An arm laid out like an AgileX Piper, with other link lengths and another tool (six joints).
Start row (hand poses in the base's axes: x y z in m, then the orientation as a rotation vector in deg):
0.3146, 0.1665, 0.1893, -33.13, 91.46, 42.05
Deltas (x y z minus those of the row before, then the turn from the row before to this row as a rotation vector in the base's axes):
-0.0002, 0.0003, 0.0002, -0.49, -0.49, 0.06
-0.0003, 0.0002, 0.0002, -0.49, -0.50, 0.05
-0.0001, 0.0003, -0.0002, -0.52, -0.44, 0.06
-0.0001, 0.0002, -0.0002, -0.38, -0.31, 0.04
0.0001, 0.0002, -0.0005, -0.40, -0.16, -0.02
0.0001, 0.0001, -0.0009, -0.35, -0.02, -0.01
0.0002, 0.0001, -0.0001, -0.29, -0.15, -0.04
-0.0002, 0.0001, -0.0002, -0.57, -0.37, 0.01
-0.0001, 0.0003, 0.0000, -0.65, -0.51, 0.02
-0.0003, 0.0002, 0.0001, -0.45, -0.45, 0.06
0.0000, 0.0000, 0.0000, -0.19, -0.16, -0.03
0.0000, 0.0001, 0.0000, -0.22, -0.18, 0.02
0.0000, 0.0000, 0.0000, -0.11, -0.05, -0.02
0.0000, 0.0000, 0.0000, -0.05, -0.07, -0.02
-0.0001, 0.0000, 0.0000, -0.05, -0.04, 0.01
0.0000, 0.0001, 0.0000, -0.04, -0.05, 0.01
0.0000, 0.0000, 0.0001, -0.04, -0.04, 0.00
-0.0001, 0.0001, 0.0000, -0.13, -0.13, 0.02
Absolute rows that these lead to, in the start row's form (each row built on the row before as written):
0.3144, 0.1668, 0.1895, -33.68, 91.22, 41.53
0.3141, 0.1670, 0.1897, -34.22, 90.97, 41.00
0.3140, 0.1673, 0.1895, -34.77, 90.78, 40.48
0.3139, 0.1675, 0.1893, -35.16, 90.65, 40.10
0.3140, 0.1677, 0.1888, -35.48, 90.68, 39.72
0.3141, 0.1678, 0.1879, -35.73, 90.82, 39.44
0.3143, 0.1679, 0.1878, -35.95, 90.81, 39.13
0.3141, 0.1680, 0.1876, -36.47, 90.71, 38.56
0.3140, 0.1683, 0.1876, -37.09, 90.51, 37.87
0.3137, 0.1685, 0.1877, -37.58, 90.27, 37.39
0.3137, 0.1685, 0.1877, -37.73, 90.21, 37.16
0.3137, 0.1686, 0.1877, -37.95, 90.13, 36.93
0.3137, 0.1686, 0.1877, -38.03, 90.13, 36.81
0.3137, 0.1686, 0.1877, -38.07, 90.09, 36.73
0.3136, 0.1686, 0.1877, -38.12, 90.07, 36.68
0.3136, 0.1687, 0.1877, -38.17, 90.04, 36.64
0.3136, 0.1687, 0.1878, -38.21, 90.02, 36.59
0.3135, 0.1688, 0.1878, -38.35, 89.95, 36.45

